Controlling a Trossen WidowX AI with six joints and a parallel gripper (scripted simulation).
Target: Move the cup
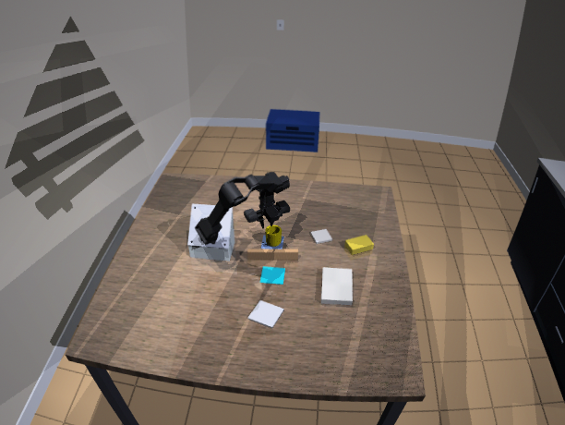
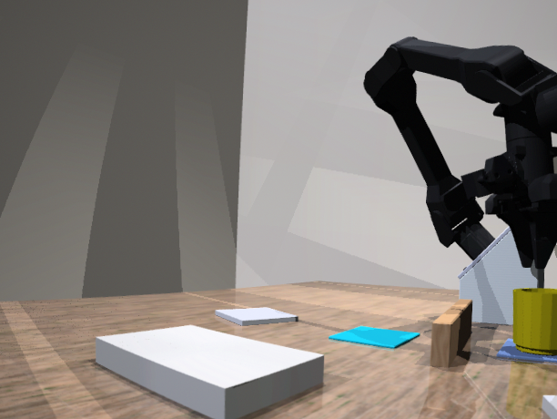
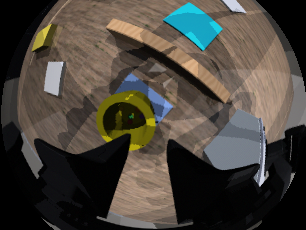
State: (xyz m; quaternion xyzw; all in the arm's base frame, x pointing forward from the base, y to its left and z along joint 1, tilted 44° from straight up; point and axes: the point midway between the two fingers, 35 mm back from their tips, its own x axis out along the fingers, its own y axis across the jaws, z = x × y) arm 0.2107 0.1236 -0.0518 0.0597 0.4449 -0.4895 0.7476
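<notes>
My gripper tip is now 60 mm above the yellow cup, 20 mm to the right of it and 20 mm short of it. Round my gripper tip: cyan pad: 180 mm to the right, 100 mm below, 70 mm ahead; blue pad: 100 mm below, 20 mm to the left, 20 mm ahead; wooden block: 80 mm to the right, 80 mm below, 50 mm ahead.
</notes>
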